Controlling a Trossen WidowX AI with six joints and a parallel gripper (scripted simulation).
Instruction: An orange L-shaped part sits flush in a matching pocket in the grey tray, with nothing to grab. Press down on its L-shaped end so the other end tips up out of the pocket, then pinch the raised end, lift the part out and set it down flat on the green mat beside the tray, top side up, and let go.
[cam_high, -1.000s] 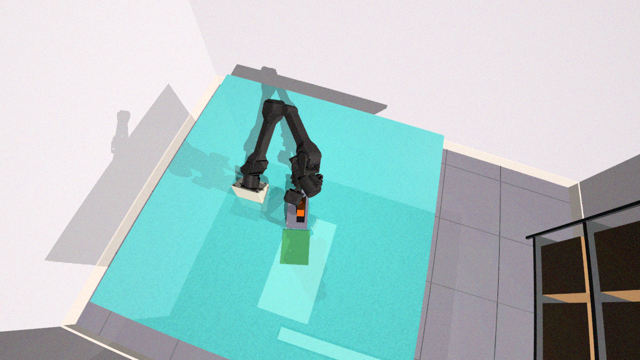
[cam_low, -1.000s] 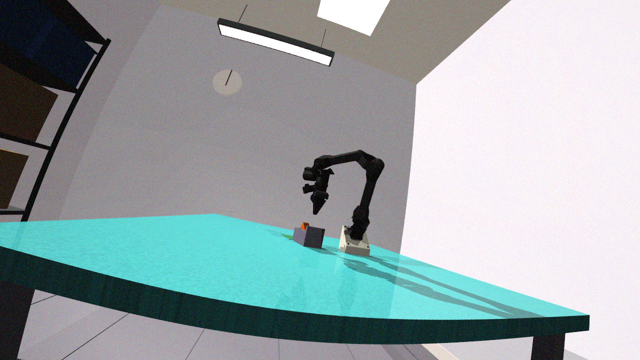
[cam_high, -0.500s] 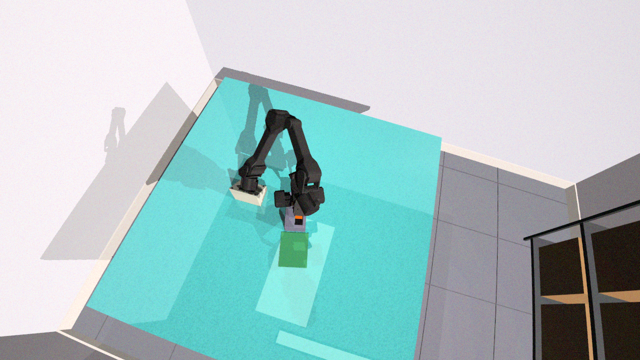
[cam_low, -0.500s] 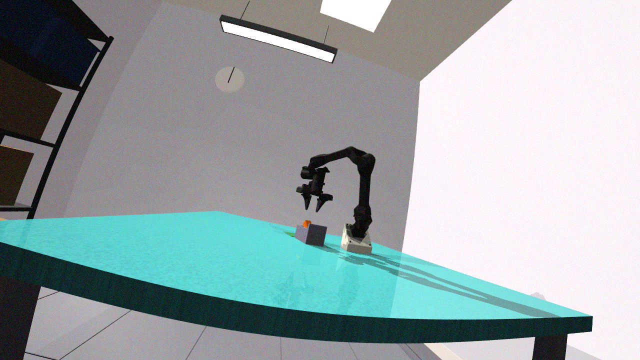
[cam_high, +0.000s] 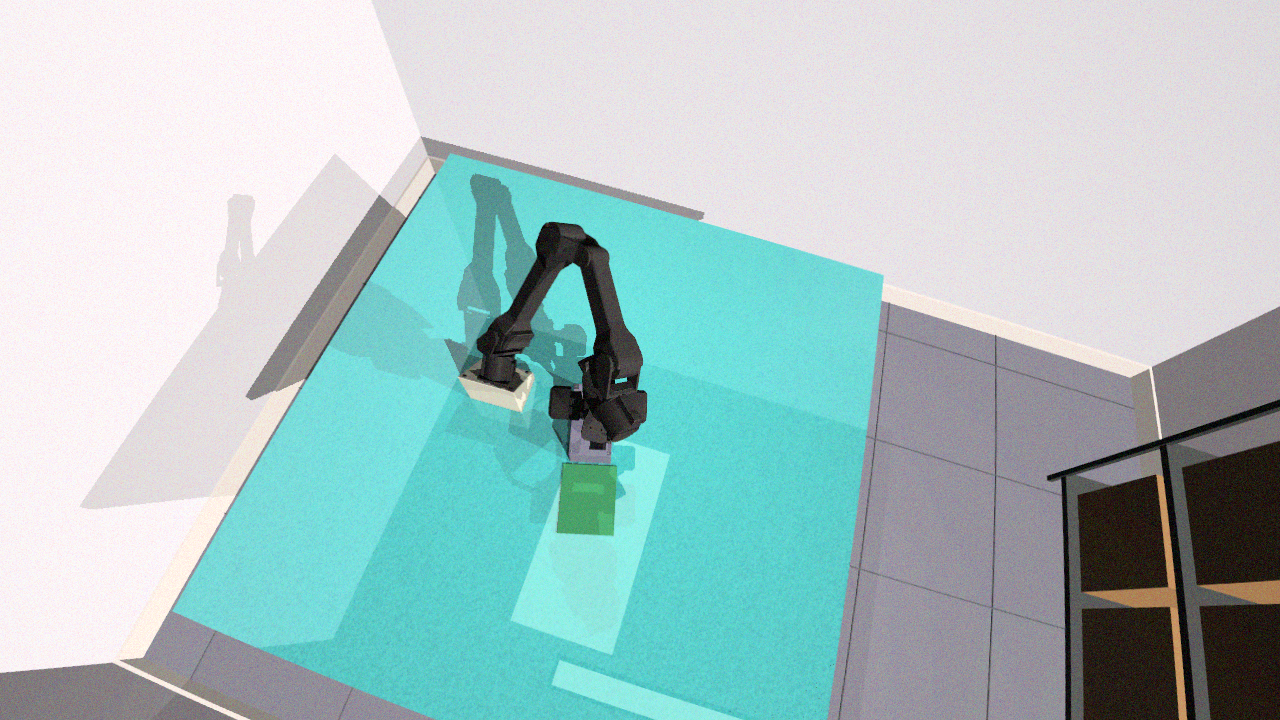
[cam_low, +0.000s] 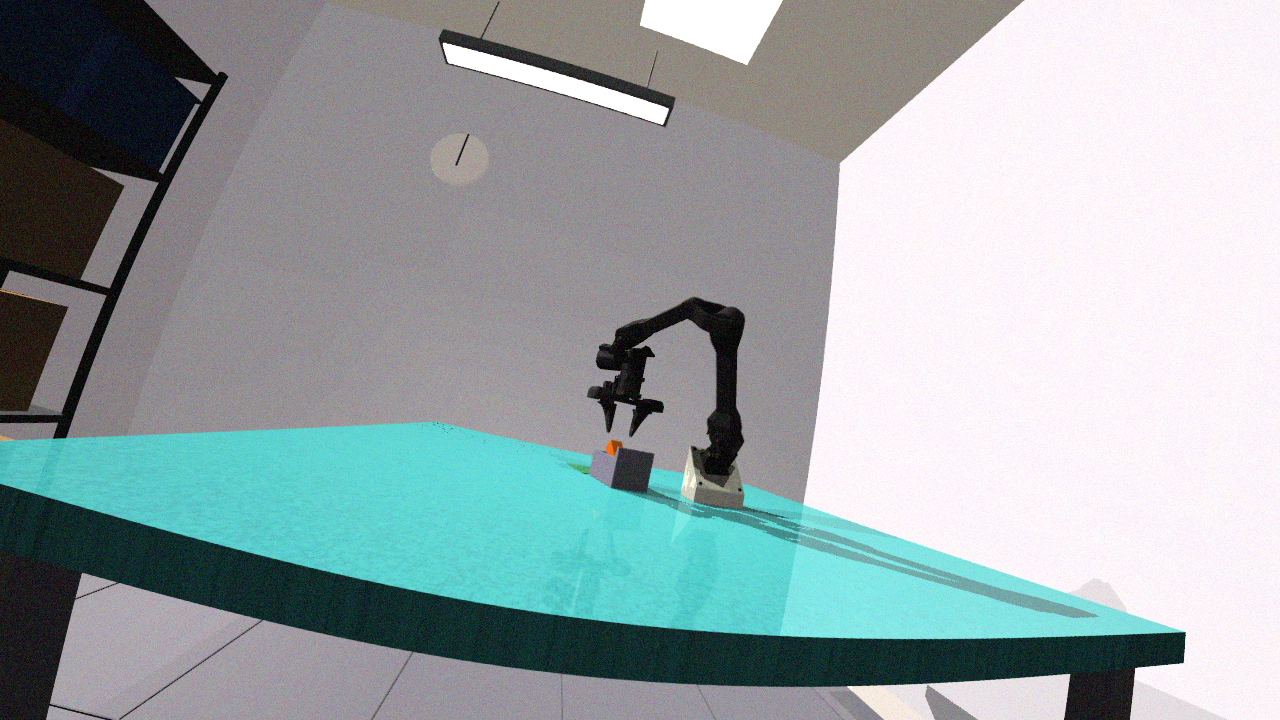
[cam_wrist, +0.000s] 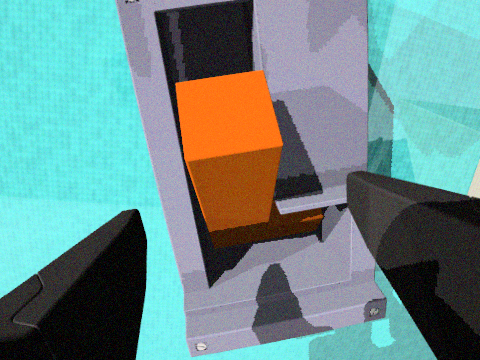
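Right now my gripper tip is 20 mm past the orange L-shaped part, 30 mm to the right of it and 70 mm above it. Also, from my gripper tip: green mat (10 mm ahead, 150 mm to the right, 130 mm below).
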